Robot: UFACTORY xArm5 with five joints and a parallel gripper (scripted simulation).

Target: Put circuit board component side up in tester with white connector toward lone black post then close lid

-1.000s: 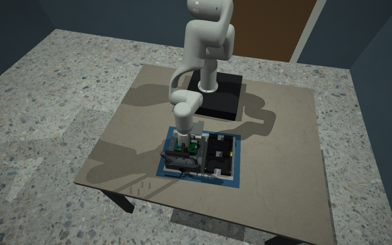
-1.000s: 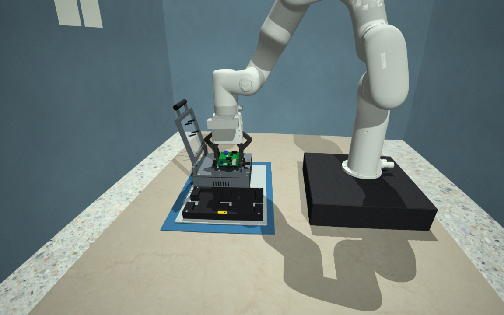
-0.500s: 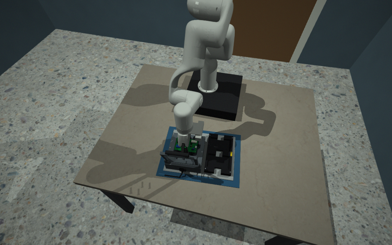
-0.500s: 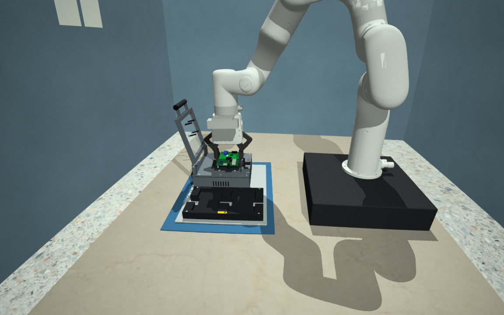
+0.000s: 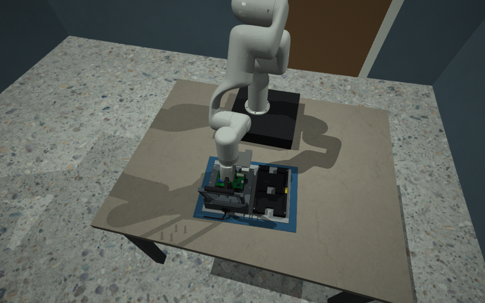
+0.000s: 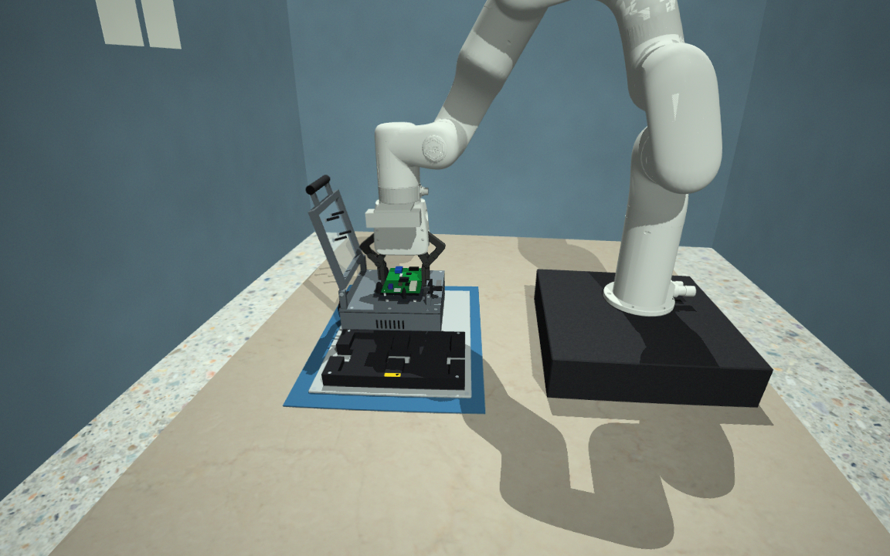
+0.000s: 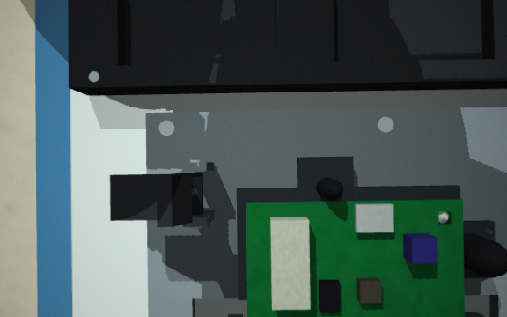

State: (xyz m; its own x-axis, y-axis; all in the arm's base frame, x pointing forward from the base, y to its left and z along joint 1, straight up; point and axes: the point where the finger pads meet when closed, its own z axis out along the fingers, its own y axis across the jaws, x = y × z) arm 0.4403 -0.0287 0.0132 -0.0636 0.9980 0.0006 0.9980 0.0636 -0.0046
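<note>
My hand is right at the green circuit board. From my hand the other things lie so: framed lid 12 cm ahead, 1 cm to the left, 10 cm above; then grey tester 3 cm ahead, 4 cm to the left, 3 cm above; then black nest 1 cm ahead, 1 cm to the left, 1 cm below.
</note>
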